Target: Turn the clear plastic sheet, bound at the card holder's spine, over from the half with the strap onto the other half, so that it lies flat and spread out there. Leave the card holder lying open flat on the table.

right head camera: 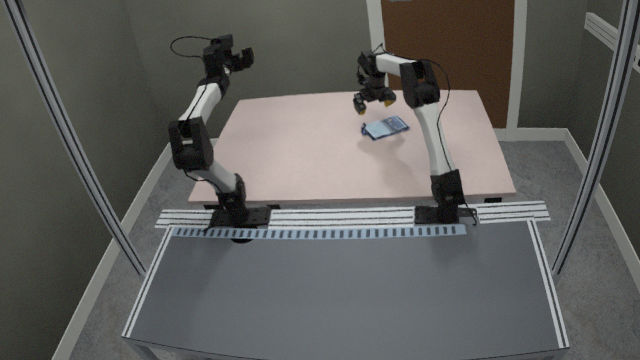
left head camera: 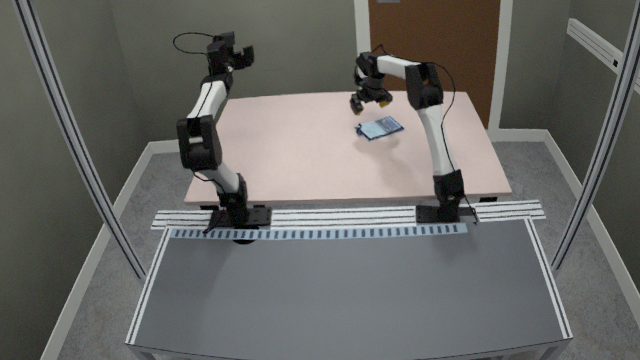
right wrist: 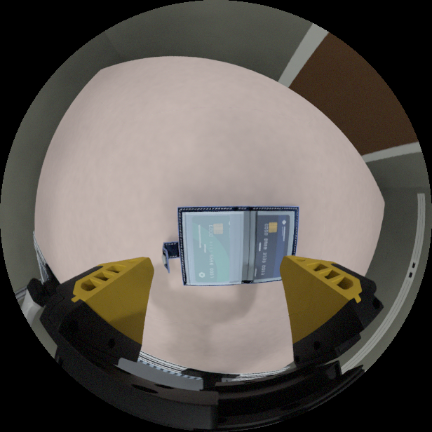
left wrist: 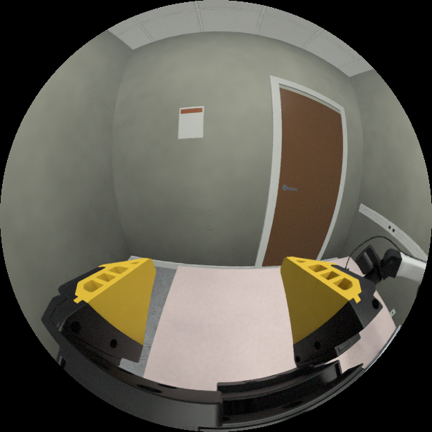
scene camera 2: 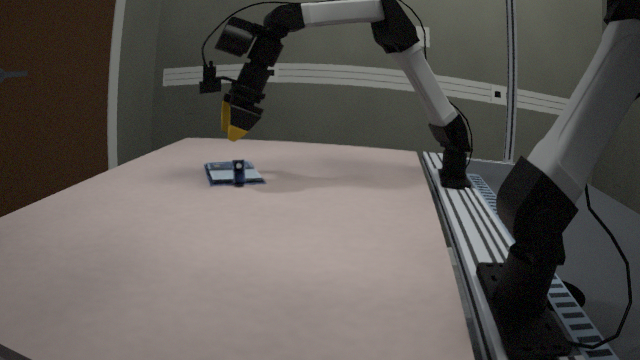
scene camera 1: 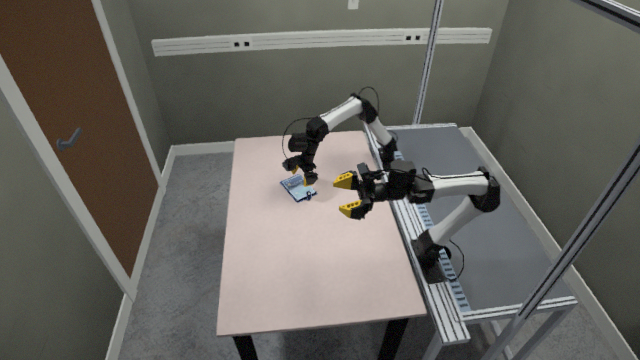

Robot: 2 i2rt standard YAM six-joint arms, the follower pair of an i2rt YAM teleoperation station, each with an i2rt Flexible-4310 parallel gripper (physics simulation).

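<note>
The blue card holder (left head camera: 380, 128) (right head camera: 386, 128) (scene camera 1: 298, 189) (scene camera 2: 220, 173) lies open and flat on the table, its strap (scene camera 2: 238, 173) (right wrist: 170, 250) at one outer edge. In the right wrist view the clear plastic sheet (right wrist: 215, 247) lies over the strap half, left of the spine (right wrist: 249, 245); the other half (right wrist: 272, 245) shows a dark blue card. My right gripper (left head camera: 371, 108) (right head camera: 376, 107) (scene camera 1: 301, 176) (scene camera 2: 232, 136) (right wrist: 216, 266) is open and empty above the holder, pointing down. My left gripper (scene camera 1: 339, 196) (left wrist: 217, 267) is open and empty, raised well away from the holder.
The pink table (left head camera: 300, 165) (scene camera 1: 300, 275) carries the card holder. The arms stand on a metal rail (left head camera: 345, 217) (scene camera 2: 475, 220) along its edge, with a grey bench (left head camera: 350, 290) behind. Upright posts (left head camera: 80, 135) (right head camera: 595, 150) flank the bench.
</note>
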